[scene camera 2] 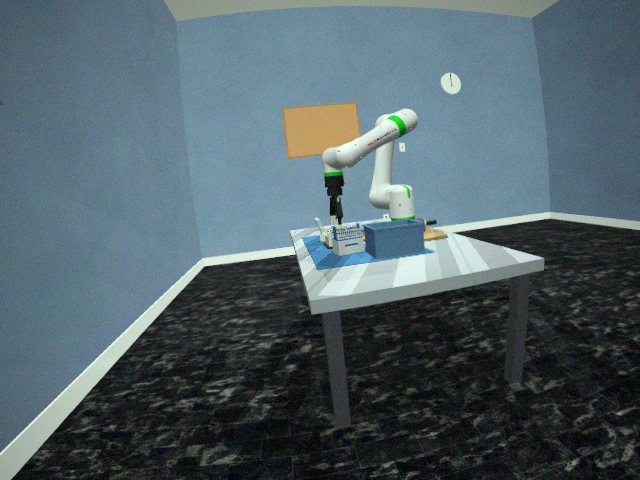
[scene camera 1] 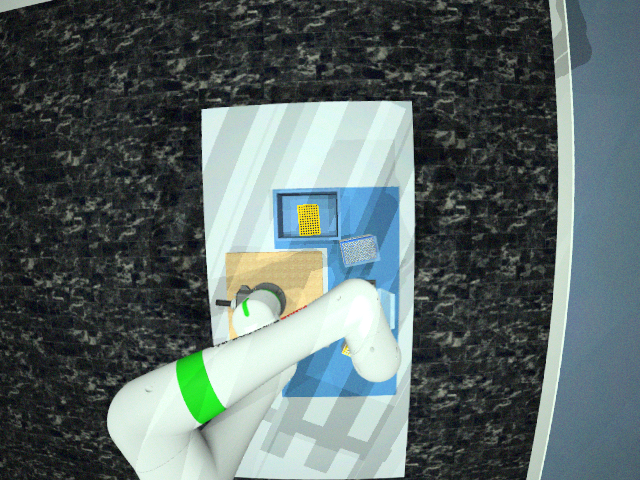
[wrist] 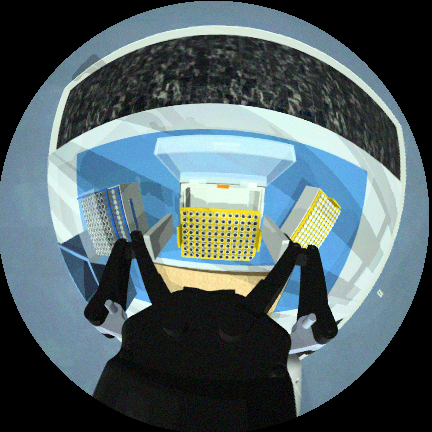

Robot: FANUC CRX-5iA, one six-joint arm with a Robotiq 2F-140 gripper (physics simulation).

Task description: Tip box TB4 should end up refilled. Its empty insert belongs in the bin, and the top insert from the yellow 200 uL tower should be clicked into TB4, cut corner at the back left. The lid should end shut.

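My gripper (wrist: pixel 217 224) (scene camera 2: pixel 336 221) is open and empty, its pads standing apart at the left and right of a yellow insert (wrist: pixel 220 235). That insert has rows of ringed holes and covers the front part of tip box TB4 (wrist: pixel 222 196); the box's pale inside shows behind it. I cannot tell whether it is fully seated, nor see its cut corner. TB4's clear lid (wrist: pixel 225 155) (scene camera 1: pixel 386 308) stands open at the back. The yellow tower (wrist: pixel 316 216) (scene camera 1: pixel 346 350) stands to the right in the wrist view. An empty yellow insert (scene camera 1: pixel 309 219) lies in the blue bin (scene camera 1: pixel 275 217) (scene camera 2: pixel 393 239).
A blue and white tip rack (scene camera 1: pixel 359 250) (scene camera 2: pixel 347 241) (wrist: pixel 102 220) stands on the blue mat (scene camera 1: pixel 369 209), between the bin and TB4. A wooden board (scene camera 1: pixel 242 266) lies beside the mat, under the arm's base. The arm hides much of the mat in scene camera 1.
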